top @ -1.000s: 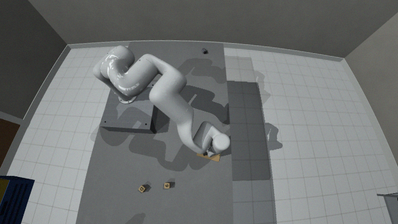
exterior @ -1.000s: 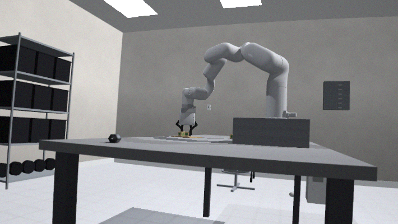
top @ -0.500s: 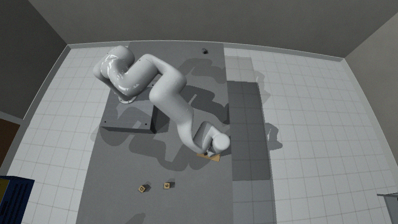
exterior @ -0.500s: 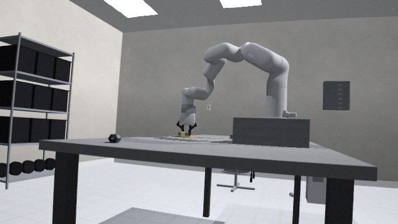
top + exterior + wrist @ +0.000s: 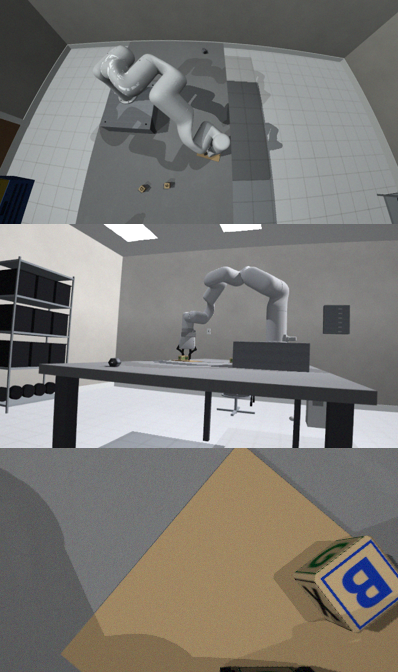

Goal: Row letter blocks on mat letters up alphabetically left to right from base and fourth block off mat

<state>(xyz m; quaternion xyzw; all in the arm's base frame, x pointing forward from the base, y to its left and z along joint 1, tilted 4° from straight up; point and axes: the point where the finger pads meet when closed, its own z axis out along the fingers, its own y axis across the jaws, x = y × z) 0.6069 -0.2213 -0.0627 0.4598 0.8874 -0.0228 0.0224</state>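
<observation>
Right now the tan mat is 2 cm to the left of my hand, 2 cm below it and 2 cm behind it. The rest, counted from my hand: black faceted object (84 cm to the left, 21 cm behind, 1 cm below).
</observation>
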